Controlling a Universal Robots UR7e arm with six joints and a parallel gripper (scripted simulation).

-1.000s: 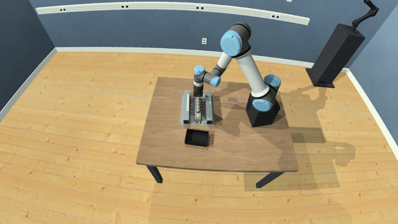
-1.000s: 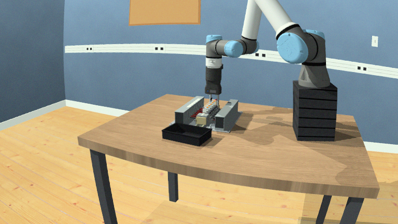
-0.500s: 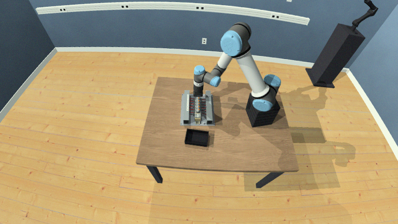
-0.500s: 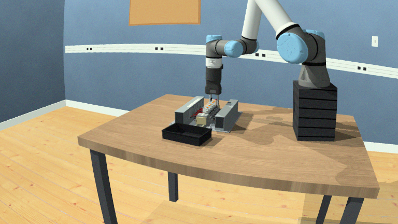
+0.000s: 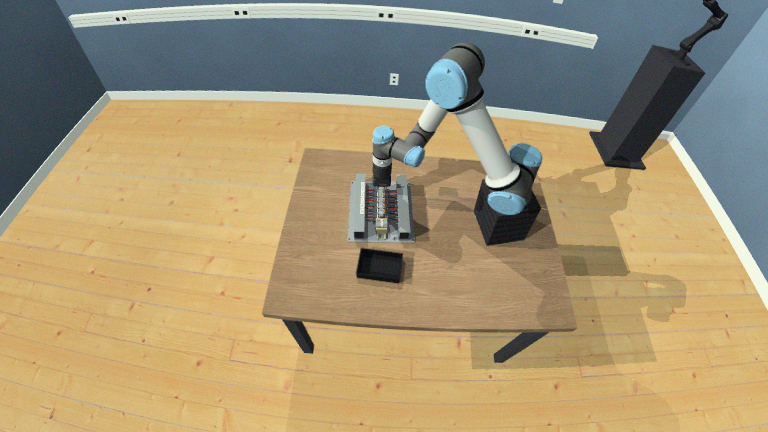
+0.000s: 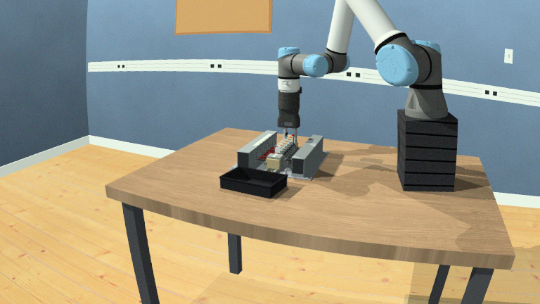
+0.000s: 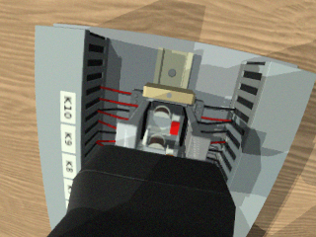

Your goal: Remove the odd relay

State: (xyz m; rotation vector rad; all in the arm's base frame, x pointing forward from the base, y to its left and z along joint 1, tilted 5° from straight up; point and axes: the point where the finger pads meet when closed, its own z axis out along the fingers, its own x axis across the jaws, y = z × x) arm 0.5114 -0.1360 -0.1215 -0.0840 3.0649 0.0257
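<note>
Right now the relay is 10 mm below my hand. Round my hand: relay panel: 90 mm to the left, 30 mm below, 10 mm behind; black parts tray: 360 mm to the left, 40 mm below, 10 mm behind.
</note>
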